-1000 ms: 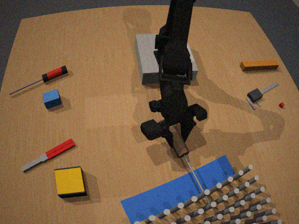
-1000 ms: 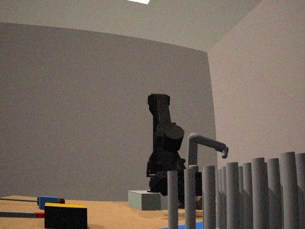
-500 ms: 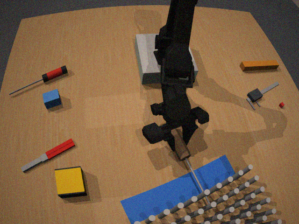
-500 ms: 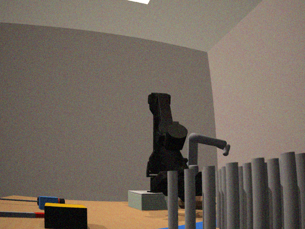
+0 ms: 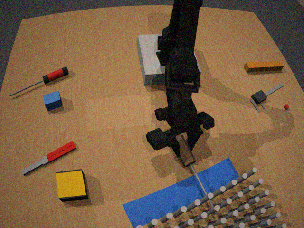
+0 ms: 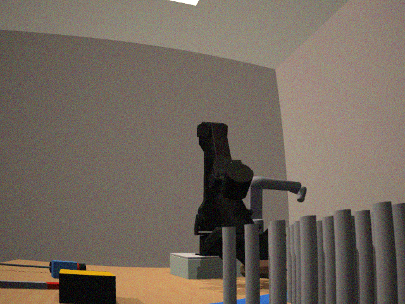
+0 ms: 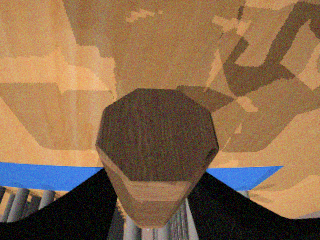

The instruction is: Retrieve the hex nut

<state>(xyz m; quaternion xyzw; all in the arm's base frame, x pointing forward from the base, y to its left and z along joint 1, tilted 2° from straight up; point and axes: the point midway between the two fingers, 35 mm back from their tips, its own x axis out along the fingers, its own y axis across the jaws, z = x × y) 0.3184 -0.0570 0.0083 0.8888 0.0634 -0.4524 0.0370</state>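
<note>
Now: gripper tip 110 mm short of the blue taped strip, 30 mm above it and 20 mm to the left of it. Round my gripper tip: hook tool (100 mm ahead, 10 mm to the left); then yellow block (340 mm to the right, 20 mm ahead, 10 mm below); then blue cube (360 mm to the right, 280 mm behind, 10 mm below).
</note>
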